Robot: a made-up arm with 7 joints. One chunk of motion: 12 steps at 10 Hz.
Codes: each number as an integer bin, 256 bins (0 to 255) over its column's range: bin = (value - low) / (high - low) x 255, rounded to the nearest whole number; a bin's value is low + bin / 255 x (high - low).
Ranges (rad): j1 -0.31..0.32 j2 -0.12..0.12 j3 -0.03..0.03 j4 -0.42..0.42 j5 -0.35..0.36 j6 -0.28..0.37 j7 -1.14..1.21
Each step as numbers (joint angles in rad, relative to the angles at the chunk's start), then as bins.
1 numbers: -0.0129 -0.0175 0.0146 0.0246 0.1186 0.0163 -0.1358
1 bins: 120 109 190 135 168 116 109
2 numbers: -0.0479 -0.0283 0.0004 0.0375 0.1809 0.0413 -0.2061
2 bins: 106 97 129 139 191 126 101
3 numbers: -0.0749 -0.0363 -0.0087 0.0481 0.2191 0.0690 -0.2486
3 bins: 95 89 91 142 204 137 97
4 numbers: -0.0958 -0.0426 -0.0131 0.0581 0.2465 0.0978 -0.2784
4 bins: 87 82 72 145 214 148 93
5 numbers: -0.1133 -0.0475 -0.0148 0.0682 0.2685 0.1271 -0.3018
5 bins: 80 77 65 148 222 160 91
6 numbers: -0.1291 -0.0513 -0.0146 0.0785 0.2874 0.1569 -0.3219
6 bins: 73 73 65 151 229 171 89
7 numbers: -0.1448 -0.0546 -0.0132 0.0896 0.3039 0.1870 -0.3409
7 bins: 67 69 71 155 235 183 87
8 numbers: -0.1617 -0.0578 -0.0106 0.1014 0.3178 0.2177 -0.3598
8 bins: 60 66 82 158 240 195 85
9 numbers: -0.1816 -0.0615 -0.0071 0.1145 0.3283 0.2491 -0.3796
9 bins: 52 62 97 162 244 208 83
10 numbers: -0.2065 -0.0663 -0.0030 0.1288 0.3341 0.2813 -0.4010
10 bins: 42 57 115 167 246 220 80
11 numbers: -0.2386 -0.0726 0.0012 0.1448 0.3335 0.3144 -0.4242
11 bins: 29 50 133 171 245 233 78
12 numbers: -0.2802 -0.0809 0.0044 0.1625 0.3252 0.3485 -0.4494
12 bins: 12 42 146 177 243 247 75
